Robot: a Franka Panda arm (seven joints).
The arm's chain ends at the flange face. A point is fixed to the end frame.
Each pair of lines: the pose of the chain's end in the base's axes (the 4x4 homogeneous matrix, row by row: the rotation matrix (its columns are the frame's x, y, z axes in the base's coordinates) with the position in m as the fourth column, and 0 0 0 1 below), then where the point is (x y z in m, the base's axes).
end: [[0.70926 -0.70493 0.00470 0.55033], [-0.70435 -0.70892 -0.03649 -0.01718], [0.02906 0.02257 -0.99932 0.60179], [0 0 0 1]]
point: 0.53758 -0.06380 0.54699
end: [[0.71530 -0.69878 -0.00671 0.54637], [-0.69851 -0.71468 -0.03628 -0.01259], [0.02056 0.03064 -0.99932 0.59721], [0 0 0 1]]
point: 0.53336 -0.05930 0.54255
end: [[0.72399 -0.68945 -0.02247 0.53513], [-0.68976 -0.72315 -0.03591 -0.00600], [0.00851 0.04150 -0.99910 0.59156], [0 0 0 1]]
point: 0.52181 -0.05284 0.53709
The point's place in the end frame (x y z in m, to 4 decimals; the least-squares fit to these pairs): 0.0222 0.0408 0.0564
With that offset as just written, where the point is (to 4 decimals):
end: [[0.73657 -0.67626 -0.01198 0.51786], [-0.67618 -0.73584 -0.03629 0.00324], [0.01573 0.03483 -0.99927 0.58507], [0 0 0 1]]
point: 0.5059 -0.0438 0.5305
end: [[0.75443 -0.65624 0.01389 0.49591], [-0.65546 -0.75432 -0.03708 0.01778], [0.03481 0.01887 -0.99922 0.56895], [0 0 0 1]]
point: 0.4867 -0.0296 0.5141
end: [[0.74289 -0.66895 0.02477 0.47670], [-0.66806 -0.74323 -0.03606 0.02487], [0.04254 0.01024 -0.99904 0.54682], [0 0 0 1]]
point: 0.4673 -0.0223 0.4918
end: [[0.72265 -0.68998 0.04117 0.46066], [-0.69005 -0.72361 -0.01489 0.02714], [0.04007 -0.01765 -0.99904 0.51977], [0 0 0 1]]
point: 0.4509 -0.0185 0.4636
